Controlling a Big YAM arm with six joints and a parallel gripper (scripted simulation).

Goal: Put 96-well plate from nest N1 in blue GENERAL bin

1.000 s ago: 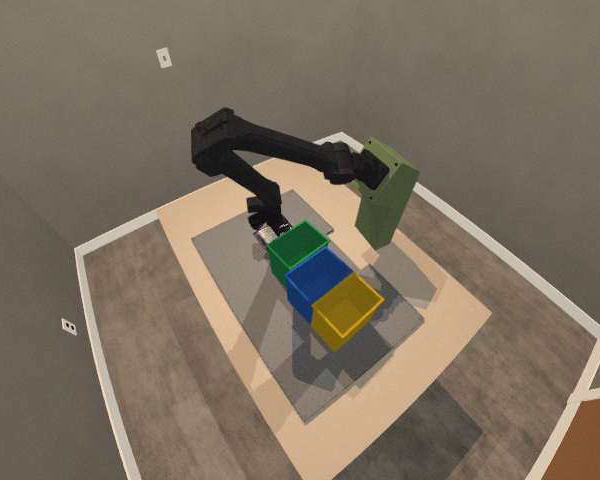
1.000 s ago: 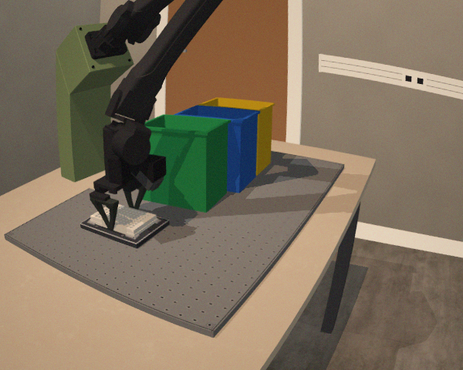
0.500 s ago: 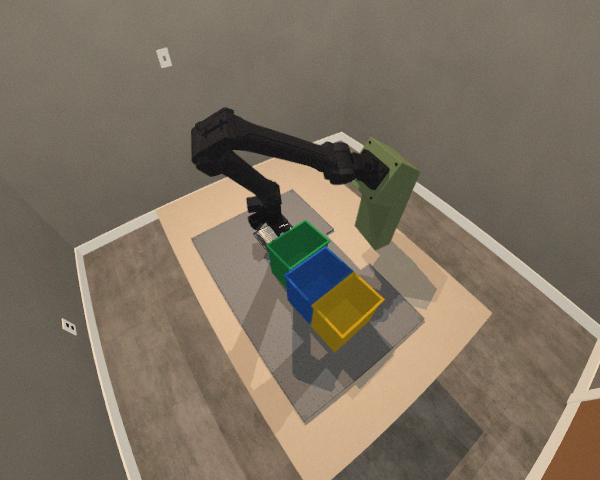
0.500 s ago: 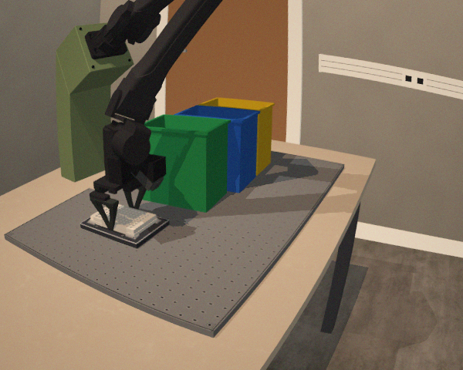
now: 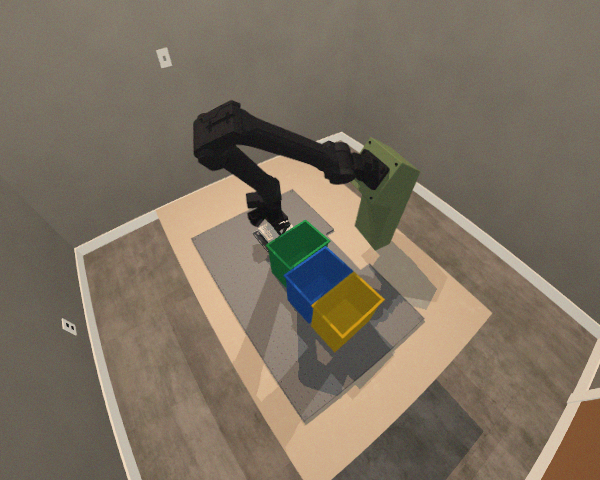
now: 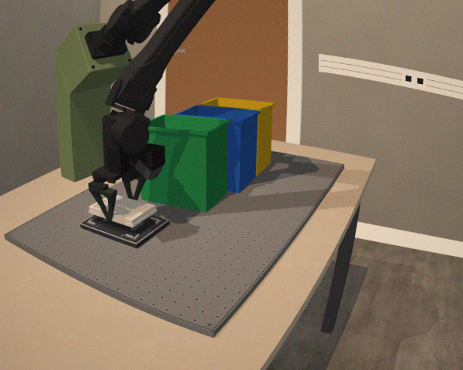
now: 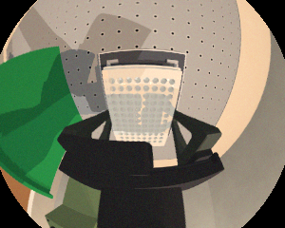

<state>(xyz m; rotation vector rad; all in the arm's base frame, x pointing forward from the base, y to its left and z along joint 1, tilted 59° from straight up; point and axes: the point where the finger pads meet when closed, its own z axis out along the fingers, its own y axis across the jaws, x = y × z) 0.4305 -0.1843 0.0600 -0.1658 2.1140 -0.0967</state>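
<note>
My gripper is now 40 mm above the black plate nest. Also, from my hand: white 96-well plate (right at my hand); blue bin (340 mm to the left, 50 mm above); green bin (200 mm to the left, 50 mm above).
</note>
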